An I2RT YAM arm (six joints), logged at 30 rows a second.
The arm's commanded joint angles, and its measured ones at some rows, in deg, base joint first. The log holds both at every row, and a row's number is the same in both.
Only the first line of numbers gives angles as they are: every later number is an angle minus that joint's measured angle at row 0.
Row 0, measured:
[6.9, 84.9, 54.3, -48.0, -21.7, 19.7]
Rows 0 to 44, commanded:
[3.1, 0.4, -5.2, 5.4, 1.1, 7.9]
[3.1, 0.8, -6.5, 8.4, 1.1, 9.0]
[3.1, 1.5, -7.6, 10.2, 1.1, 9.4]
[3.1, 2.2, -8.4, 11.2, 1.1, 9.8]
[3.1, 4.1, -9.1, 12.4, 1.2, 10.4]
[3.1, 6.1, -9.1, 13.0, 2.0, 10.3]
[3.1, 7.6, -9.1, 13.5, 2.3, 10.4]
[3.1, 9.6, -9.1, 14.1, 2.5, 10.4]
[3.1, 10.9, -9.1, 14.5, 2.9, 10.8]
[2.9, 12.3, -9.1, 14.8, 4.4, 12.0]
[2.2, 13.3, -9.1, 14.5, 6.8, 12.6]
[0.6, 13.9, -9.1, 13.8, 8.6, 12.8]
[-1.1, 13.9, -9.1, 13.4, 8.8, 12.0]
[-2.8, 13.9, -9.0, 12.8, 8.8, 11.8]
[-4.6, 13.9, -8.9, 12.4, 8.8, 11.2]
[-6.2, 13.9, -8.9, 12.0, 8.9, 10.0]
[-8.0, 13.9, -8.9, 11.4, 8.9, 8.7]
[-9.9, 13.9, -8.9, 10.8, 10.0, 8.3]
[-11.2, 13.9, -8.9, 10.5, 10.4, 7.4]
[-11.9, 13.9, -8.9, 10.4, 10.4, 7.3]
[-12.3, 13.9, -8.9, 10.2, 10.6, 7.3]
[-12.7, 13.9, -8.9, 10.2, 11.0, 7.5]
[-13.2, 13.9, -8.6, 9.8, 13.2, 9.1]
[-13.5, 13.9, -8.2, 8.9, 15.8, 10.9]
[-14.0, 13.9, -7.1, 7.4, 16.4, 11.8]
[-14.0, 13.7, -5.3, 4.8, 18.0, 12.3]
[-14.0, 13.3, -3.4, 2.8, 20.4, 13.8]
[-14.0, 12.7, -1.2, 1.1, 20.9, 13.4]
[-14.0, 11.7, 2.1, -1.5, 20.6, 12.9]
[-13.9, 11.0, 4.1, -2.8, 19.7, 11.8]
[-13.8, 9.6, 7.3, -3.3, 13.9, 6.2]
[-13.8, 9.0, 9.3, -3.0, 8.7, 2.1]
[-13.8, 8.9, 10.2, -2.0, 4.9, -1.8]
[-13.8, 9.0, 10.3, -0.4, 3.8, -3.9]
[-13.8, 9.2, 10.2, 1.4, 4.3, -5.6]
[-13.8, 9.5, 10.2, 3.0, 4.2, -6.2]
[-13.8, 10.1, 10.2, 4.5, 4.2, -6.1]
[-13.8, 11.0, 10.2, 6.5, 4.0, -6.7]
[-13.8, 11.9, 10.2, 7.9, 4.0, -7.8]
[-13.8, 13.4, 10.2, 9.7, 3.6, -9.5]
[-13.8, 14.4, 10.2, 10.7, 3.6, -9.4]
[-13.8, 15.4, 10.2, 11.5, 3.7, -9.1]
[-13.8, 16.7, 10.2, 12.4, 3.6, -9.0]
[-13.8, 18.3, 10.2, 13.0, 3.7, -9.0]
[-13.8, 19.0, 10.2, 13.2, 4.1, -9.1]
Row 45, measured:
[-13.8, 16.2, 9.7, 12.5, 4.8, -7.7]
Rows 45 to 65, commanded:
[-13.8, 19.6, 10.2, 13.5, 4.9, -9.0]
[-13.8, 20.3, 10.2, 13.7, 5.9, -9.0]
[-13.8, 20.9, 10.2, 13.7, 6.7, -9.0]
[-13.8, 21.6, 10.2, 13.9, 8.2, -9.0]
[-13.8, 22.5, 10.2, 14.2, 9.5, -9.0]
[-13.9, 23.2, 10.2, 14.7, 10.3, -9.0]
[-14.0, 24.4, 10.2, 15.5, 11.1, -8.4]
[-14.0, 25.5, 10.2, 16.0, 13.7, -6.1]
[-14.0, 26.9, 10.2, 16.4, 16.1, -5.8]
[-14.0, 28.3, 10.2, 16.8, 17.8, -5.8]
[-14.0, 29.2, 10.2, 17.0, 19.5, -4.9]
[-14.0, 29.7, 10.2, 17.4, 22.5, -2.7]
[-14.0, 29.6, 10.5, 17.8, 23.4, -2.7]
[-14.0, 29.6, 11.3, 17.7, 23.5, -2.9]
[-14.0, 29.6, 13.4, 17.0, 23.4, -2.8]
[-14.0, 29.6, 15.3, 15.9, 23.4, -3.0]
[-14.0, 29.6, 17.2, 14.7, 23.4, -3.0]
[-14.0, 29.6, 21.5, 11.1, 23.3, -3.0]
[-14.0, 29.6, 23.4, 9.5, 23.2, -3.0]
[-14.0, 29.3, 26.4, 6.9, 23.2, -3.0]
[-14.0, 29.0, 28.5, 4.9, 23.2, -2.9]
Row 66, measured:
[-13.1, 28.7, 22.9, 7.9, 18.0, -3.1]
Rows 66 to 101, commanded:
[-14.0, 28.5, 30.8, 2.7, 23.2, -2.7]
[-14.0, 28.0, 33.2, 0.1, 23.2, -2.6]
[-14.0, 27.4, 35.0, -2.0, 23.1, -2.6]
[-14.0, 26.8, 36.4, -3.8, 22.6, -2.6]
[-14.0, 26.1, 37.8, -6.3, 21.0, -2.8]
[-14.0, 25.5, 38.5, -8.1, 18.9, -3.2]
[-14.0, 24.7, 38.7, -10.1, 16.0, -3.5]
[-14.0, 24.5, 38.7, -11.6, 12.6, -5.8]
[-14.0, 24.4, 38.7, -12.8, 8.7, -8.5]
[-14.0, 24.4, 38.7, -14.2, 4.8, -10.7]
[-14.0, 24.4, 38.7, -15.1, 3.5, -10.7]
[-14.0, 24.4, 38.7, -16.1, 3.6, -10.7]
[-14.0, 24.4, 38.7, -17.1, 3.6, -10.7]
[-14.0, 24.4, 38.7, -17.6, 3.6, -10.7]
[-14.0, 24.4, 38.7, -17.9, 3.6, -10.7]
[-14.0, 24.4, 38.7, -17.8, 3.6, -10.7]
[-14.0, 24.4, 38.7, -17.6, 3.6, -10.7]
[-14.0, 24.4, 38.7, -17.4, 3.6, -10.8]
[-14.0, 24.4, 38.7, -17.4, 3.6, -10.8]
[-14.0, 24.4, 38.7, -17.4, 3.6, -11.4]
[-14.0, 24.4, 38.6, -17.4, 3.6, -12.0]
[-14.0, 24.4, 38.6, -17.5, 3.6, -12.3]
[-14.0, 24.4, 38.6, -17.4, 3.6, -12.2]
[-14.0, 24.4, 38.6, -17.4, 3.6, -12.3]
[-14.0, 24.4, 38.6, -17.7, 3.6, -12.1]
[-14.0, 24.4, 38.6, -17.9, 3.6, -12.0]
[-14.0, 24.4, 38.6, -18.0, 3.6, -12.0]
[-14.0, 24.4, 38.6, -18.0, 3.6, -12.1]
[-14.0, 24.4, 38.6, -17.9, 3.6, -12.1]
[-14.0, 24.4, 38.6, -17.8, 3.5, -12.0]
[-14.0, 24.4, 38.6, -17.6, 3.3, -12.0]
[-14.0, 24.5, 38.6, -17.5, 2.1, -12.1]
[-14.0, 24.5, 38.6, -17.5, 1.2, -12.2]
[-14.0, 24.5, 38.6, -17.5, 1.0, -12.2]
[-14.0, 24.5, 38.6, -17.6, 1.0, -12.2]
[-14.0, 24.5, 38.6, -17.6, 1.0, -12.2]
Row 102, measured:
[-14.1, 25.6, 37.6, -17.6, 2.8, -11.0]
